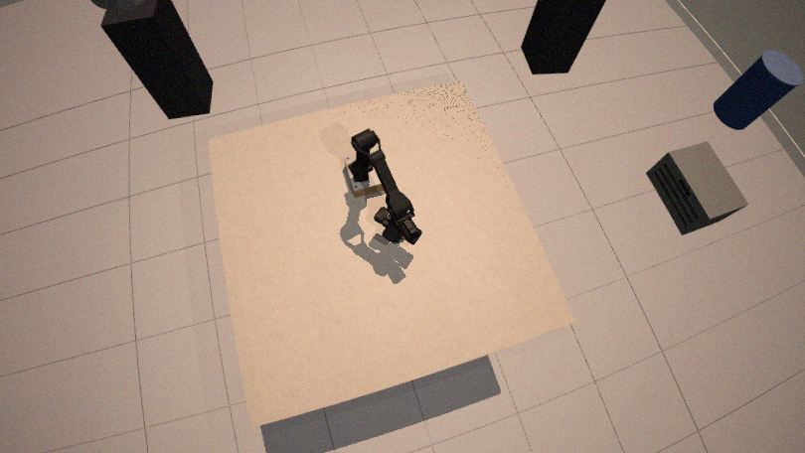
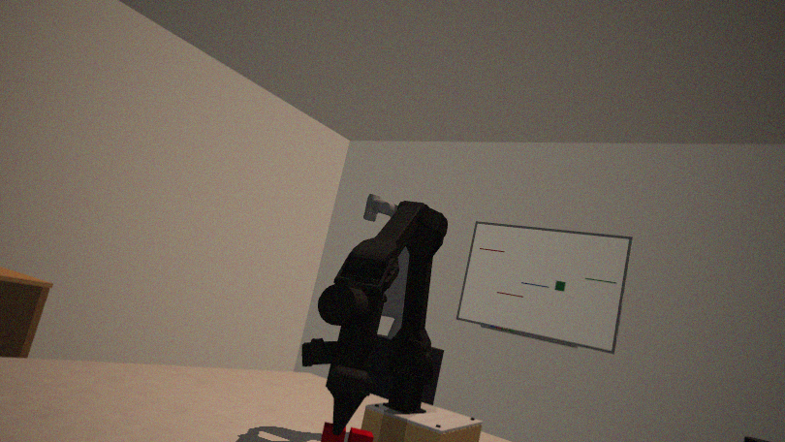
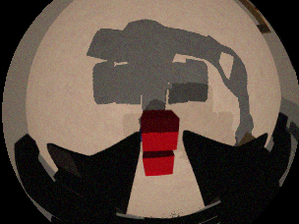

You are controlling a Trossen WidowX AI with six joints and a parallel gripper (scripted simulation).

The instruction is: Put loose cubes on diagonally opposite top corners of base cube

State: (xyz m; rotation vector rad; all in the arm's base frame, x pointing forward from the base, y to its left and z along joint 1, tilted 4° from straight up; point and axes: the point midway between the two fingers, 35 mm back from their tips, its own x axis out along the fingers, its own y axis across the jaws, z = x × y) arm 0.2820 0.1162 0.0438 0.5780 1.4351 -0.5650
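Now: gripper tip 10 mm above the red cube. The rest, counted from my gripper tip: blue cube: 10 mm behind, 10 mm to the left, 40 mm below.
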